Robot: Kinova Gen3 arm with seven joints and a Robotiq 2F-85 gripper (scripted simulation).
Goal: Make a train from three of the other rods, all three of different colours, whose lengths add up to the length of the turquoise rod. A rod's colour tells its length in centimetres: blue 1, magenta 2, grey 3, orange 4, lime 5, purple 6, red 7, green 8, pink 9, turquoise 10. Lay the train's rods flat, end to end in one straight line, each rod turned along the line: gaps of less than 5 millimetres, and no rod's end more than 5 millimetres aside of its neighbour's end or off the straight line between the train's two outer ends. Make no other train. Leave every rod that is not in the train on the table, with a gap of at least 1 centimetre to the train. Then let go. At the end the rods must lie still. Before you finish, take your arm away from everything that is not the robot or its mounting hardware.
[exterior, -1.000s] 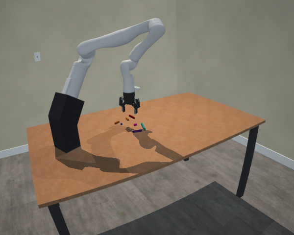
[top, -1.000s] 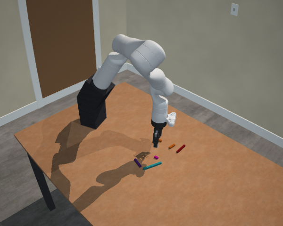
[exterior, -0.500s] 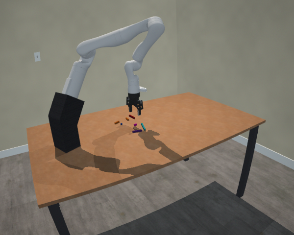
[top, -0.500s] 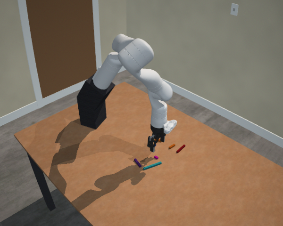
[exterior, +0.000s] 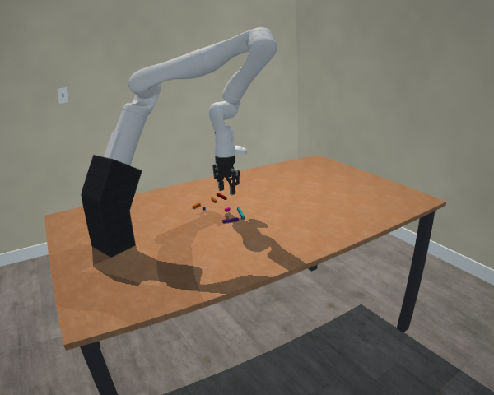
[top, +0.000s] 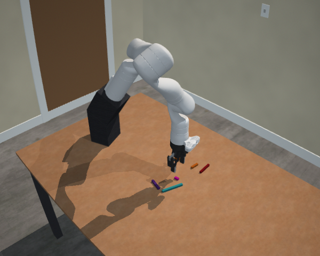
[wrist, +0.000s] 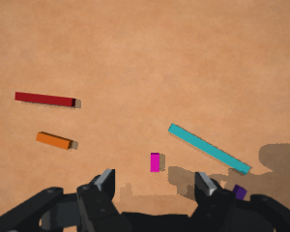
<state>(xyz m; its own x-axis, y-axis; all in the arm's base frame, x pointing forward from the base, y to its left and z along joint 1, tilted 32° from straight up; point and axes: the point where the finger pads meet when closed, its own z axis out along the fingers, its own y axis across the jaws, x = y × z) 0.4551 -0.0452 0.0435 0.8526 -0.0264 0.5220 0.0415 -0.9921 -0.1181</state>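
My gripper is now 80 mm above the magenta rod. The rest, counted from my hand: turquoise rod 20 mm ahead, 60 mm to the right, 80 mm below; purple rod 50 mm behind, 90 mm to the right, 80 mm below; blue rod 70 mm behind, 70 mm to the left, 80 mm below.
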